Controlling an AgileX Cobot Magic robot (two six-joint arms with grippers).
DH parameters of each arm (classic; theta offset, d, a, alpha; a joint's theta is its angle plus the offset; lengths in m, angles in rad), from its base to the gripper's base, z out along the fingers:
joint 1: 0 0.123 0 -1.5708
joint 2: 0.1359 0 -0.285 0
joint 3: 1.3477 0 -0.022 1.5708
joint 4: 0 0.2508 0 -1.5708
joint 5: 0 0 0.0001 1.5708
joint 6: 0 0.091 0 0
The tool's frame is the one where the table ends.
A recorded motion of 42 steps. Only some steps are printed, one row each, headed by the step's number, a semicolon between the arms.
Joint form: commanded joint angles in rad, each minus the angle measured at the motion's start. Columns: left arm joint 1, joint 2, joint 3, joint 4, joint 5, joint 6; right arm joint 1, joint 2, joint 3, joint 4, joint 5, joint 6.
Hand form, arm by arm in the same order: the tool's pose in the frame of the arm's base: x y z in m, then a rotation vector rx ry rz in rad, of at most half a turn. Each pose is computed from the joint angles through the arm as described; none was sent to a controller.
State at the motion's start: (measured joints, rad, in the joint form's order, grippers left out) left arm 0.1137 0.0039 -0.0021 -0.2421 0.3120 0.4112; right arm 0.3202 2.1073 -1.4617 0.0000 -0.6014 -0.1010
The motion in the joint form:
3: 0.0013 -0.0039 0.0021 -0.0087 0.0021 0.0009; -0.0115 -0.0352 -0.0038 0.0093 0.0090 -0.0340
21: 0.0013 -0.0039 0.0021 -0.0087 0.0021 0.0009; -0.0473 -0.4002 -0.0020 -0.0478 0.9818 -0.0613
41: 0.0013 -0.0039 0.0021 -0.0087 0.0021 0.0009; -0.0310 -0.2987 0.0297 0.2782 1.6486 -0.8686
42: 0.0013 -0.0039 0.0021 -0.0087 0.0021 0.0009; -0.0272 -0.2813 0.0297 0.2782 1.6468 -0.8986
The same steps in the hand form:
3: 0.0546 -0.0007 0.1857 0.1071 1.7867 0.1382; 0.4660 0.1481 0.2532 -0.3202 1.4649 0.1422
21: 0.0546 -0.0007 0.1857 0.1071 1.7867 0.1382; 0.3914 0.1079 0.3337 -0.4901 2.0492 0.0210
41: 0.0546 -0.0007 0.1857 0.1071 1.7867 0.1382; 0.3509 0.1270 0.2522 -1.5347 2.3749 0.2338
42: 0.0546 -0.0007 0.1857 0.1071 1.7867 0.1382; 0.3527 0.1290 0.2457 -1.5789 2.3611 0.2351

